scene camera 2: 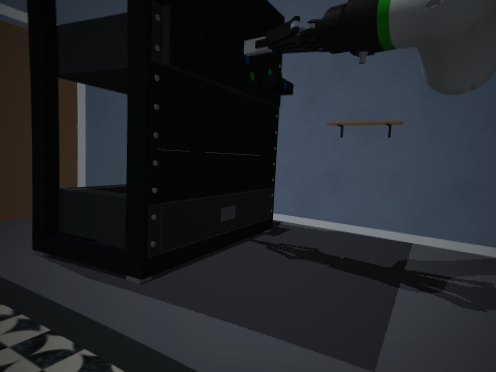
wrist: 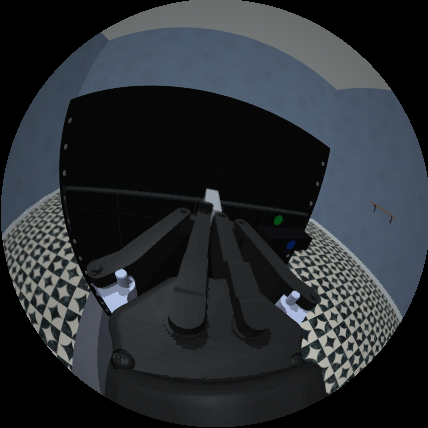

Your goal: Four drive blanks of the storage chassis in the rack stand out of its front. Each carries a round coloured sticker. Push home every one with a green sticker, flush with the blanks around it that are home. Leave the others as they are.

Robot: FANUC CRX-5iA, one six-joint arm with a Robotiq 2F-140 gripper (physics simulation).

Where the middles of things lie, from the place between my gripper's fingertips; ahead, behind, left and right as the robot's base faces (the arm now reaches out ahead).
Right now the black rack (scene camera 2: 189, 86) is 150 mm below my hand, 150 mm ahead of it and 30 mm to the left of it.
